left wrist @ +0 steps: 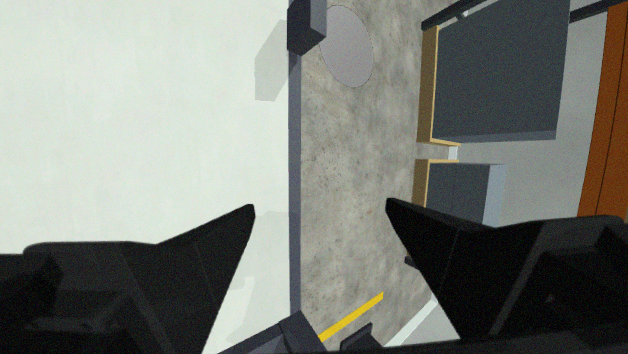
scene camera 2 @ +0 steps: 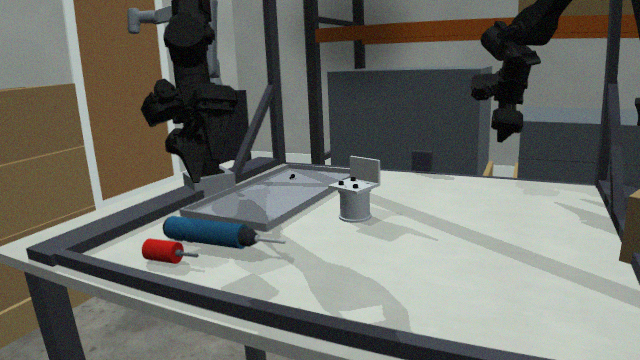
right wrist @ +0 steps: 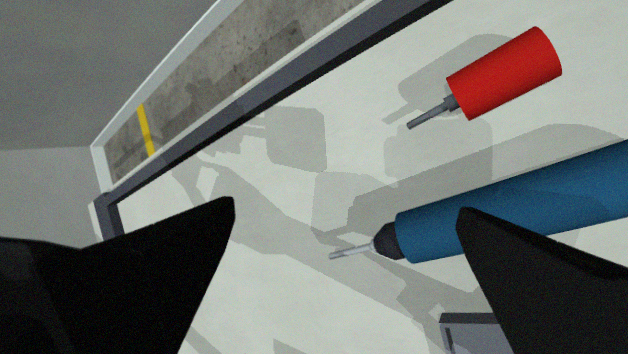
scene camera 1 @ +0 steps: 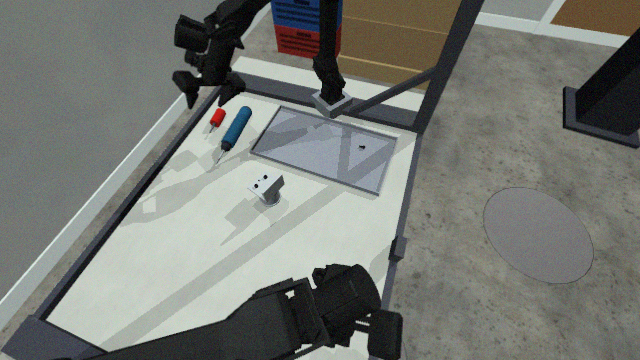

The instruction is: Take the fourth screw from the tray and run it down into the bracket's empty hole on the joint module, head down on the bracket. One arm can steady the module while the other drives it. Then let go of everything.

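Frame: origin at the left arm's base, x left, y back, z up, level; millimetres.
Seen in the pictures: left gripper, fingertip midpoint: (left wrist: 320, 207) (scene camera 1: 365, 324); right gripper, fingertip midpoint: (scene camera 2: 205, 172) (right wrist: 346, 212) (scene camera 1: 205, 107); right arm's base at its link origin: (scene camera 2: 207, 172) (scene camera 1: 332, 96).
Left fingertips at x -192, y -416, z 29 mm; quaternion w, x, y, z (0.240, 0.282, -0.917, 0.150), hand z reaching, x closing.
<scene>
Offsets run from my left fingertips to a thing's top centre. "spot": to the spot under its first point.
The loose dark screw {dx +338, dy -378, dz -115 mm} (scene camera 1: 362, 147) (scene camera 2: 292, 176) lies in the shallow grey tray {dx +424, dy -295, dz -114 mm} (scene camera 1: 370, 172) (scene camera 2: 270, 200). The joint module {dx +399, dy -58, dz -66 mm} (scene camera 1: 271, 199) (scene camera 2: 354, 206) stands upright on the table, with the bracket (scene camera 1: 273, 186) (scene camera 2: 366, 169) on top; three black screw heads show on its flat plate. I cannot make out the empty hole. A blue driver {dx +654, dy -105, dz -89 mm} (scene camera 1: 237, 126) (scene camera 2: 205, 231) (right wrist: 510, 200) lies beside the tray. My right gripper (scene camera 1: 206, 104) (right wrist: 346, 212) is open and empty, above the table near the drivers. My left gripper (scene camera 2: 504, 138) (left wrist: 320, 207) is open and empty, high above the table's edge, away from the module.
A short red driver {dx +745, dy -94, dz -96 mm} (scene camera 1: 218, 117) (scene camera 2: 162, 250) (right wrist: 505, 72) lies beside the blue one, near the table's dark edge rail {spot: dx +754, dy +82, dz -115 mm} (scene camera 2: 210, 300) (right wrist: 280, 105). A grey arm base (scene camera 1: 332, 104) stands behind the tray. A dark frame post (scene camera 1: 442, 75) with a diagonal brace rises at the tray's far corner.
</scene>
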